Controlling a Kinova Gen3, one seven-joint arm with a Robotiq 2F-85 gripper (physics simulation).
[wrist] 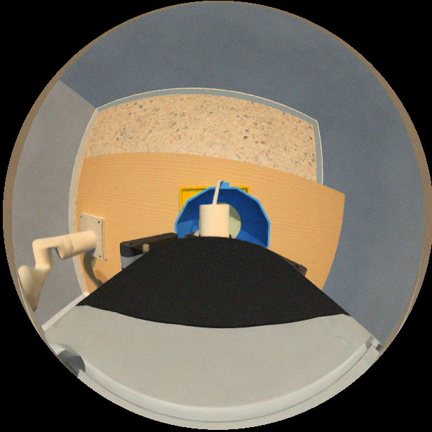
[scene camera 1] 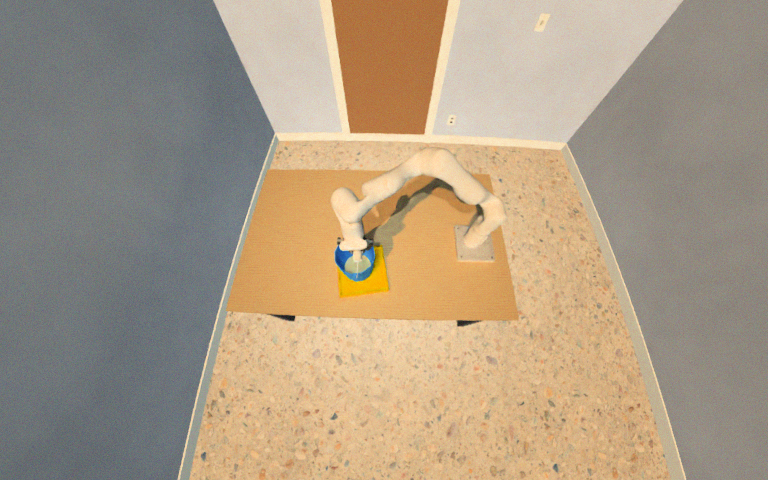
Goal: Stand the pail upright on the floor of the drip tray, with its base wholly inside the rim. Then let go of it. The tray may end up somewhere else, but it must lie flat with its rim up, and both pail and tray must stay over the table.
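Places are measured from the arm's base along level axes (x ahead, y left, z up), in centimetres.
Pixels of known places: gripper, fingertip midpoint: (scene camera 1: pixel 357 251); arm's base, origin of the base link: (scene camera 1: pixel 471 239).
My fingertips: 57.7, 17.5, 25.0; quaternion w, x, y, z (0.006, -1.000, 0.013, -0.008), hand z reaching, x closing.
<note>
For each thing: its top centre in the pictures, then the offset to it from my fingertips, as dx, dy, dz. "spot": a spot on its surface instead. Level surfaces: height alone.
- blue pail, surface spot: (scene camera 1: pixel 341 261) spot: +8.7, -0.7, -13.7
- yellow drip tray, middle of its top: (scene camera 1: pixel 361 269) +0.4, -0.5, -25.2
- wooden table, its level: dz -27.6
The blue pail (scene camera 1: pixel 341 261) (wrist: pixel 256 220) is roughly upright, with its open mouth up and a pale inner bottom. Its pale handle grip (scene camera 1: pixel 357 256) (wrist: pixel 214 220) lies across the mouth, with a thin bail rod running to the rim. My gripper (scene camera 1: pixel 355 250) (wrist: pixel 214 238) is shut on this handle grip; its fingertips are mostly hidden. The yellow drip tray (scene camera 1: pixel 373 285) (wrist: pixel 186 195) lies flat on the table with its rim up. The pail covers the tray's back left part in the scene view. Its base is hidden, and I cannot tell whether it touches the tray.
The wooden table (scene camera 1: pixel 430 288) (wrist: pixel 135 175) extends on all sides of the tray, whose front edge lies a short way from the table's front edge. The arm's base plate (scene camera 1: pixel 484 255) (wrist: pixel 100 237) is at the table's right in the scene view. The arm arches over the table's back half.
</note>
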